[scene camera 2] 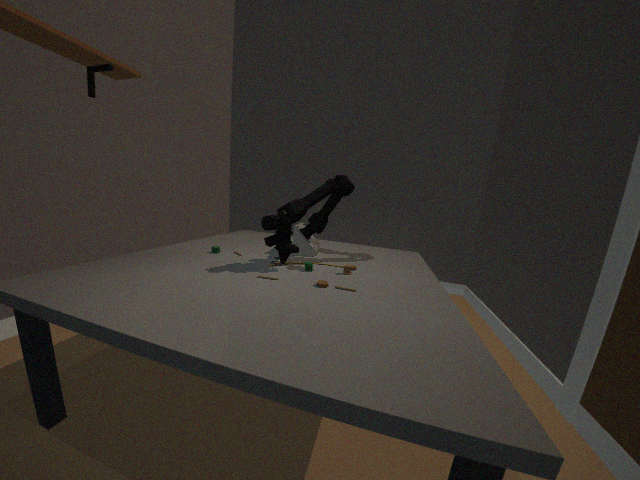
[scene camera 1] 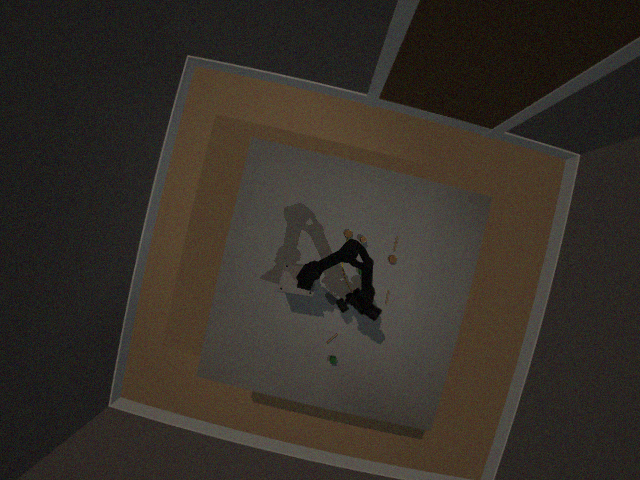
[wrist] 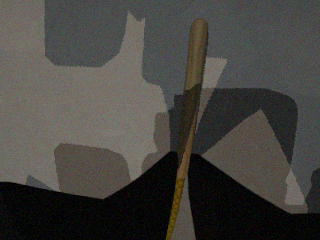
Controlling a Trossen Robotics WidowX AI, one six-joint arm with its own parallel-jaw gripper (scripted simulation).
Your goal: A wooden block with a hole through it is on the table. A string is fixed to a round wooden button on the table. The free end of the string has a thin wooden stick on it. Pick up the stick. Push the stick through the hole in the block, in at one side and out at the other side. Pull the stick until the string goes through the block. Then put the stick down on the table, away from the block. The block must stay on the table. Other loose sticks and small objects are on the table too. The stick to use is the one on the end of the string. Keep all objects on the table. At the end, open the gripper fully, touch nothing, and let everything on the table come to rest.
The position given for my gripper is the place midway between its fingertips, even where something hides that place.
Observation:
In view: my gripper (wrist: 182, 160) and a thin wooden stick (wrist: 199, 29).

